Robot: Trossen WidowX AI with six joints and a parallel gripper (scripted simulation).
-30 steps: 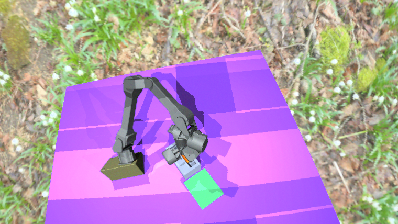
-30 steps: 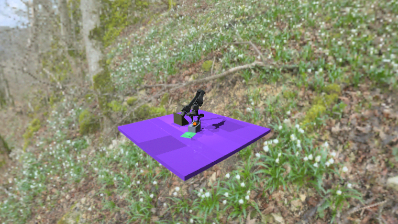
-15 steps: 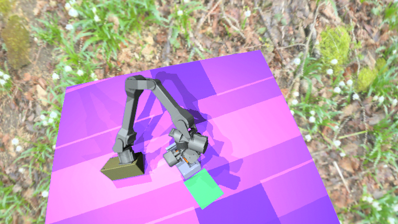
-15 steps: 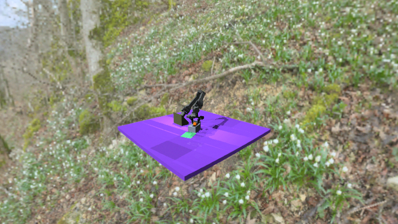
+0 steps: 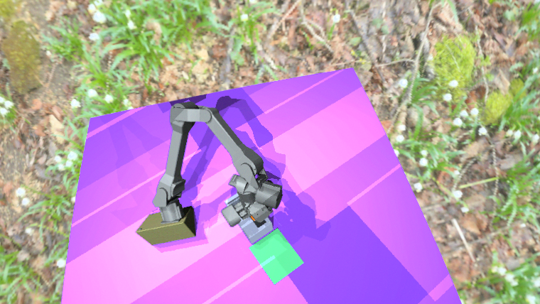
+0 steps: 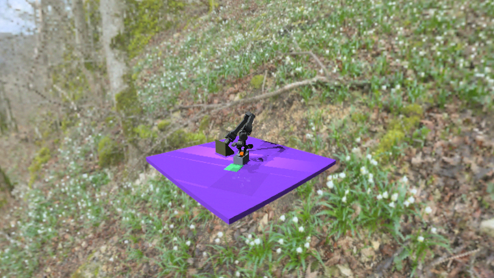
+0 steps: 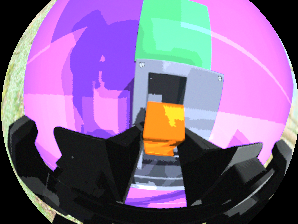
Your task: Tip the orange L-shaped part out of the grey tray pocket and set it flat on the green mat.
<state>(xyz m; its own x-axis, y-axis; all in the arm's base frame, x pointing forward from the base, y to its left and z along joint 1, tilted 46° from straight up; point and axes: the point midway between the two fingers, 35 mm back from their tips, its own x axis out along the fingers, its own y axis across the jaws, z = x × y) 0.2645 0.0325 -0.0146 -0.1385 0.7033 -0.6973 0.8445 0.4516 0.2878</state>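
My gripper tip is 60 mm short of the green mat, 130 mm to the left of it and 80 mm above it. From my gripper tip the other things lie so: orange L-shaped part 30 mm behind, 20 mm to the left, 30 mm below.
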